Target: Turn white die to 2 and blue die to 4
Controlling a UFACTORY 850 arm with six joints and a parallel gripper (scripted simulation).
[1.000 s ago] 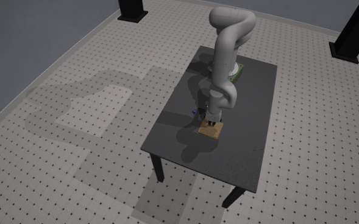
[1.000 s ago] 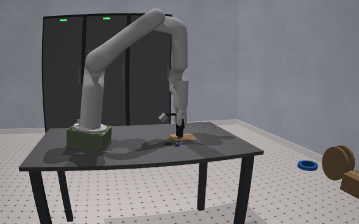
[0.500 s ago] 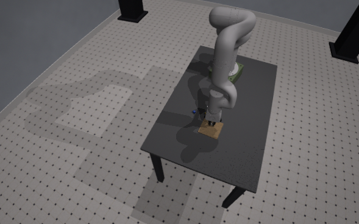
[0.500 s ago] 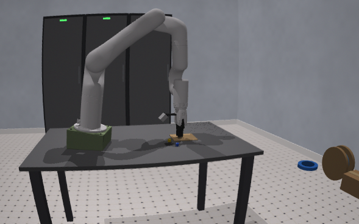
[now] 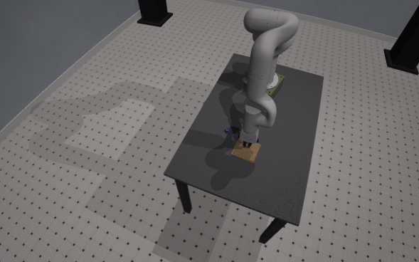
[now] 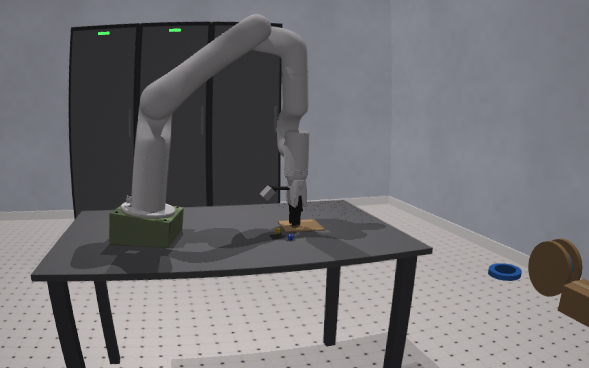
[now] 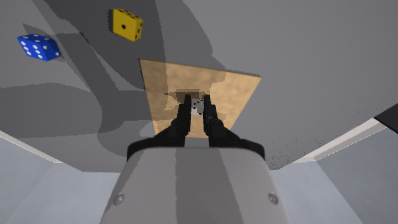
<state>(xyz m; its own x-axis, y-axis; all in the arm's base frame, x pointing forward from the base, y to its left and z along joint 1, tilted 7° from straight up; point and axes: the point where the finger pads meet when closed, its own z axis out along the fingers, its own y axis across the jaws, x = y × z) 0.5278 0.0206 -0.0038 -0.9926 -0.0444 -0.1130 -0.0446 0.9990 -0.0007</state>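
Now: hand 1 cm above the white die. Also, from my hand: blue die: 6 cm behind, 15 cm to the right, 2 cm below; then yellow die: 8 cm behind, 6 cm to the right, 2 cm below; then tan mat: 2 cm ahead, 3 cm below.
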